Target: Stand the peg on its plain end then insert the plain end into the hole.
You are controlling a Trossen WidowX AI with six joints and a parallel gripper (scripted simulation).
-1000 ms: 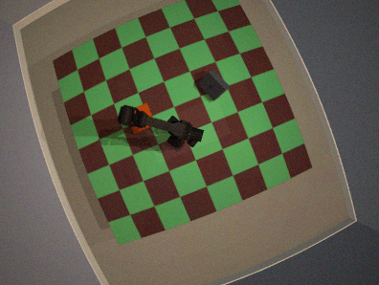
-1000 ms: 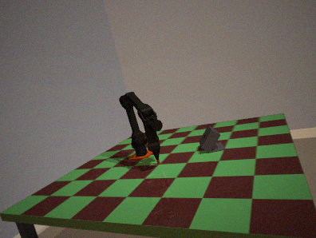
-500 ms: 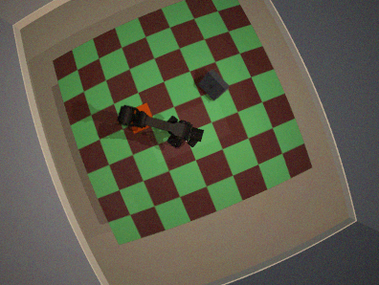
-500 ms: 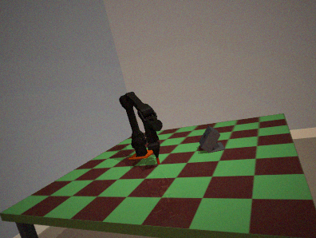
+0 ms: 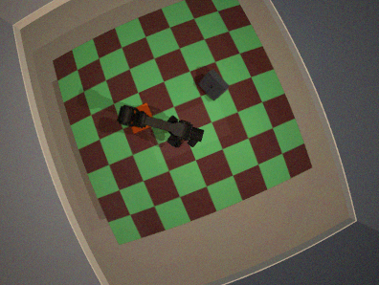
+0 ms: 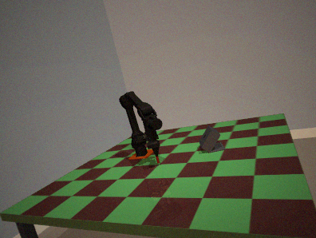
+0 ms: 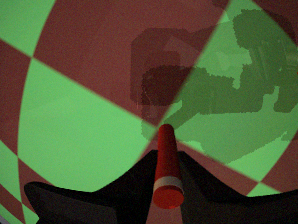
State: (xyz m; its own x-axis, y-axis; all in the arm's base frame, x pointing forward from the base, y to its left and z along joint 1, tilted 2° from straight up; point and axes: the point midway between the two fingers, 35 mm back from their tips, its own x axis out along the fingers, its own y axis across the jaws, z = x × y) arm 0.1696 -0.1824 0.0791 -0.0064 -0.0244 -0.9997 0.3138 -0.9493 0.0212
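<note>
Now: the grey sloped panel 280 mm ahead of my gripper tip, 140 mm to the left of it and 10 mm above it. From my gripper tip the other things lie so: red peg 20 mm above.
</note>
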